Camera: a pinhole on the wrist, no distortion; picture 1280 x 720 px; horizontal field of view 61.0 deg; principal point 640.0 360.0 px. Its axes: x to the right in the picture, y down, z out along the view. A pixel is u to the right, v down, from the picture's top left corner.
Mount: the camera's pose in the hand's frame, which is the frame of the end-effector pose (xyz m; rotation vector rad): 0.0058 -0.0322 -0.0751 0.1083 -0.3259 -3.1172
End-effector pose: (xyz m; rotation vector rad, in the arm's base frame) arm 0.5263 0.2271 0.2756 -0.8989 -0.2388 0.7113
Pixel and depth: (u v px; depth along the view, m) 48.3 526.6 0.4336
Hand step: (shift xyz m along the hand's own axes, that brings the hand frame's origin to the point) 0.2112 -0.0048 0.3779
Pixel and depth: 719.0 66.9 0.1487
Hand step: -0.0152 0.0376 0.0610
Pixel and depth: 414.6 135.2 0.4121
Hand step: 0.0627 0.1374 0.3153
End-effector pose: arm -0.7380 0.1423 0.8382 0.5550 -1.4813 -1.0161
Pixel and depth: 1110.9 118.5 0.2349
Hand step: -0.1119 0.0661 0.1364
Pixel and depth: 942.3 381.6 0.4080
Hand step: -0.1357 0.0426 0.3171
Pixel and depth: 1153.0 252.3 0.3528
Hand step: -0.1847 0.0727 0.2507
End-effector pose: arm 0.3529 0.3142 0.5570 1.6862 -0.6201 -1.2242
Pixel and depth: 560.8 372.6 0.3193
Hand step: 0.0069 0.0304 0.2389
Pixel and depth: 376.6 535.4 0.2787
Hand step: 0.0538 -0.0178 0.2108
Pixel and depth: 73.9 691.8 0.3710
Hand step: 0.1728 -0.0640 0.3236
